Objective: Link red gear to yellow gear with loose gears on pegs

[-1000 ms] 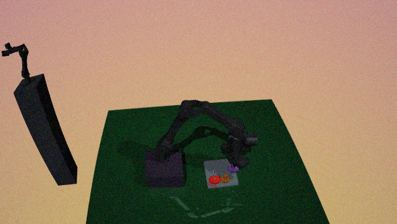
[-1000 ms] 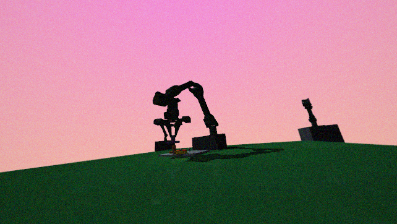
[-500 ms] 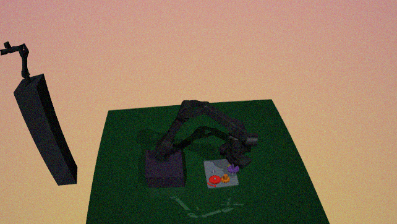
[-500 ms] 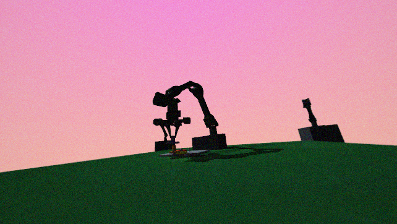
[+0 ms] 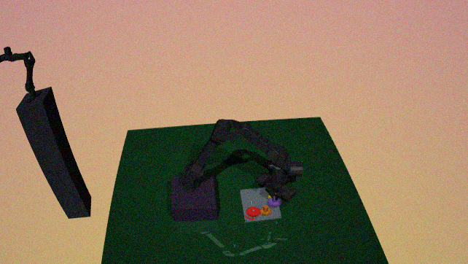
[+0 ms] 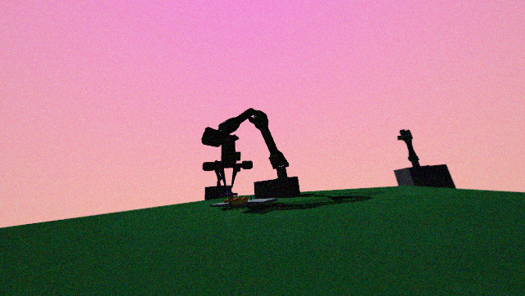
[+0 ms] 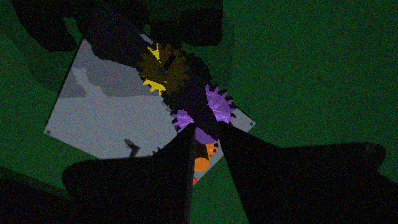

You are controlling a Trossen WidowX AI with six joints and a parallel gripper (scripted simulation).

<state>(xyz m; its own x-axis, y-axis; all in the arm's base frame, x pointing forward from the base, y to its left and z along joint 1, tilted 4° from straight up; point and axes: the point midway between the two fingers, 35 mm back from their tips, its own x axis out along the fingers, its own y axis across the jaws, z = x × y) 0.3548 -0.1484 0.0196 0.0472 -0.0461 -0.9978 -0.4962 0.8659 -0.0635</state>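
Right now my gripper tip is 50 mm past the orange gear, 20 mm to the left of it and 40 mm above it. Round my gripper tip: yellow gear 20 mm ahead, 50 mm to the left, 50 mm below; red gear 100 mm behind, 10 mm to the right, 50 mm below; purple gear 10 mm below.
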